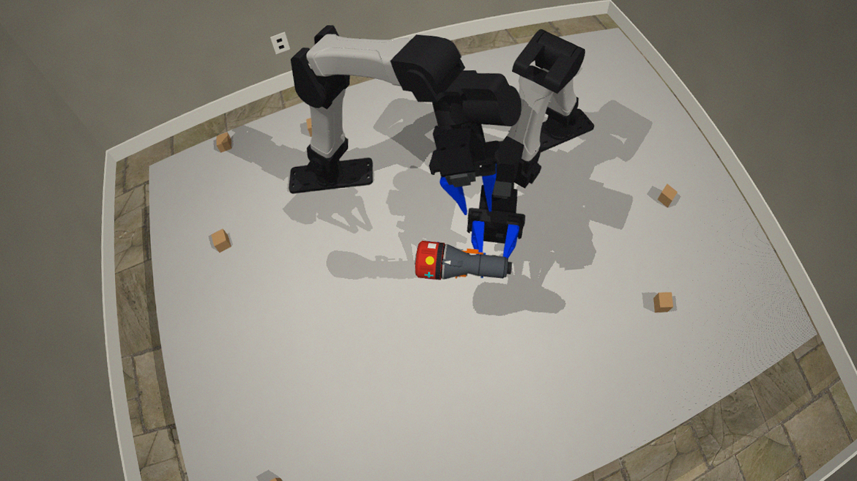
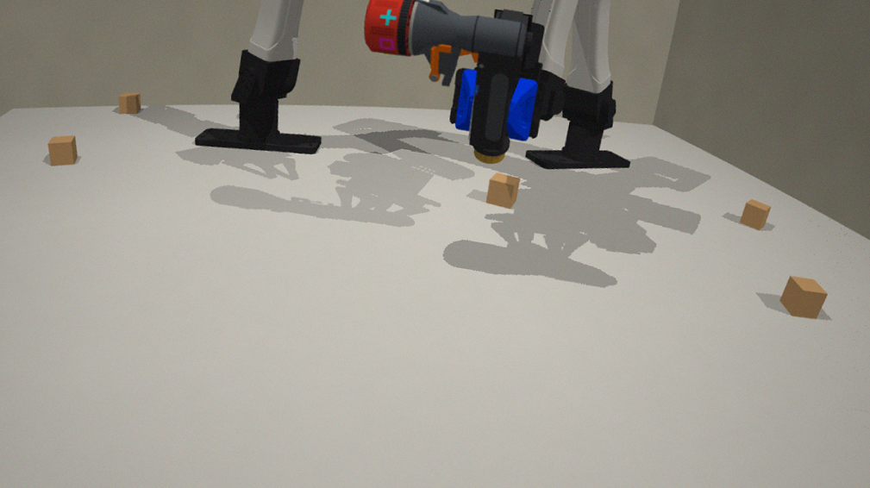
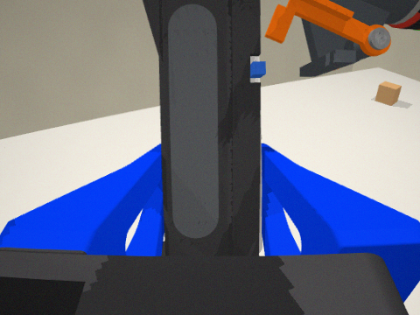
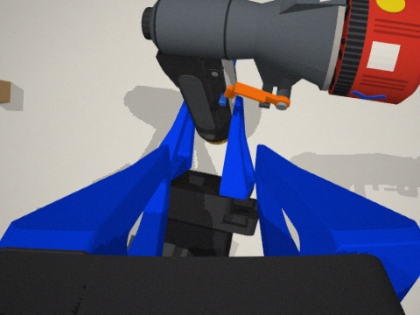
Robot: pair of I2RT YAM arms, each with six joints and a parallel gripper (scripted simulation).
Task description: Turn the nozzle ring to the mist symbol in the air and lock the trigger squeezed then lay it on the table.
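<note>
My right hand is 120 mm above the trigger and 50 mm short of it. Also, from my right hand: red spray ring: 90 mm to the right, 50 mm below, 50 mm ahead.
Right now the trigger is 2 cm to the right of my left hand and 2 cm above it. Also, from my left hand: red spray ring: 10 cm to the right, 8 cm above.
</note>
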